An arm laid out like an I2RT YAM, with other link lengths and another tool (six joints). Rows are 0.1 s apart.
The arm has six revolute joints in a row. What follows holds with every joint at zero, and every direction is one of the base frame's.
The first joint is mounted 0.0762 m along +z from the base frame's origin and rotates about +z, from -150 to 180 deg.
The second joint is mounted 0.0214 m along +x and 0.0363 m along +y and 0.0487 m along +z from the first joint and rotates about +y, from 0 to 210 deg.
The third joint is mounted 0.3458 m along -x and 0.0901 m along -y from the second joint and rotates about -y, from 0 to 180 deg.
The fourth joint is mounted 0.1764 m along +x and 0.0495 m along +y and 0.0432 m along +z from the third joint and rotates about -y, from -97 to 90 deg.
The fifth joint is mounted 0.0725 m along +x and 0.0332 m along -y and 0.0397 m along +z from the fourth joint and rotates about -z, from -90 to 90 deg.
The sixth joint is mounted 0.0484 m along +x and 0.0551 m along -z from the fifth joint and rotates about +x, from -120 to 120 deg.
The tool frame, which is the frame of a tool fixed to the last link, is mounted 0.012 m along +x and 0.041 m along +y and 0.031 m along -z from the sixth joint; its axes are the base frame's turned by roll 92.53, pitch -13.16 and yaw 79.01 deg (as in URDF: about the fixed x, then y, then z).
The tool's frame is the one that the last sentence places.
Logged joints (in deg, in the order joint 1, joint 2, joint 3, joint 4, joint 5, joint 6), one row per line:
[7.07, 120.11, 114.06, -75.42, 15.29, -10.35]
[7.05, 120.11, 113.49, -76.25, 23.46, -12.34]
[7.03, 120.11, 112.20, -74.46, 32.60, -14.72]
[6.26, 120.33, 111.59, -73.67, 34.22, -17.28]
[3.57, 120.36, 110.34, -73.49, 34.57, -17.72]
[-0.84, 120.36, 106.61, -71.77, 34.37, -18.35]
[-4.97, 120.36, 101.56, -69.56, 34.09, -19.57]
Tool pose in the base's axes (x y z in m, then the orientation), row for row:
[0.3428, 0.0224, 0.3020, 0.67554, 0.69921, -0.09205, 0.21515]
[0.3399, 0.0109, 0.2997, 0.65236, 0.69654, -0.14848, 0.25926]
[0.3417, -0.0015, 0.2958, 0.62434, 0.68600, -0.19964, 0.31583]
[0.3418, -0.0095, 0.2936, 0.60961, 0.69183, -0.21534, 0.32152]
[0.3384, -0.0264, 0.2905, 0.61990, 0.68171, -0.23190, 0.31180]
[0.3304, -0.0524, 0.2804, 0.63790, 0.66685, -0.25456, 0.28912]
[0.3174, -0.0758, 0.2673, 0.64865, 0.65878, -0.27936, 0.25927]
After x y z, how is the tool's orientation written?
As a quaternion, x y z w.
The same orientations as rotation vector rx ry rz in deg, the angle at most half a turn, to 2 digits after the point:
[107.32, 111.08, -14.62]
[101.28, 108.14, -23.05]
[94.21, 103.52, -30.13]
[91.73, 104.11, -32.40]
[93.73, 103.08, -35.06]
[97.55, 101.98, -38.93]
[100.71, 102.28, -43.37]

